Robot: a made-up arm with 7 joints. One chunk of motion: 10 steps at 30 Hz.
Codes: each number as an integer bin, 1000 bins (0 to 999) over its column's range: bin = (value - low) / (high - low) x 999, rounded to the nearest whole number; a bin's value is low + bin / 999 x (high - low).
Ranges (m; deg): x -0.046..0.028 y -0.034..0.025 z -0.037..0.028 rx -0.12..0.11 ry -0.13..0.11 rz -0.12..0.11
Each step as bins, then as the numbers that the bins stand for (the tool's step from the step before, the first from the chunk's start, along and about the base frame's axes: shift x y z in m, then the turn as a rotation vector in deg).
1 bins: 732 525 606 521 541 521
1 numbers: 0.00822 -0.00299 0.00243 0.000 0.000 0.000
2 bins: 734 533 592 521 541 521
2 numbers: 0.00837 -0.00252 0.00152 0.000 0.000 0.000
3 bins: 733 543 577 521 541 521
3 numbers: 0.00830 -0.00193 0.00054 0.000 0.000 0.000
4 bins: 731 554 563 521 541 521
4 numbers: 0.00815 -0.00128 -0.00037 0.000 0.000 0.000
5 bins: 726 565 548 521 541 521
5 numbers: 0.00778 -0.00063 -0.00134 0.000 0.000 0.000
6 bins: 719 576 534 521 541 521
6 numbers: 0.00726 0.00002 -0.00226 0.000 0.000 0.000
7 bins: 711 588 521 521 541 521
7 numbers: 0.00667 0.00073 -0.00310 0.000 0.000 0.000
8 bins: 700 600 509 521 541 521
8 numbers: 0.00585 0.00144 -0.00388 0.000 0.000 0.000
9 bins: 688 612 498 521 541 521
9 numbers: 0.00496 0.00214 -0.00460 0.000 0.000 0.000
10 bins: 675 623 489 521 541 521
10 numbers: 0.00400 0.00279 -0.00518 0.000 0.000 0.000
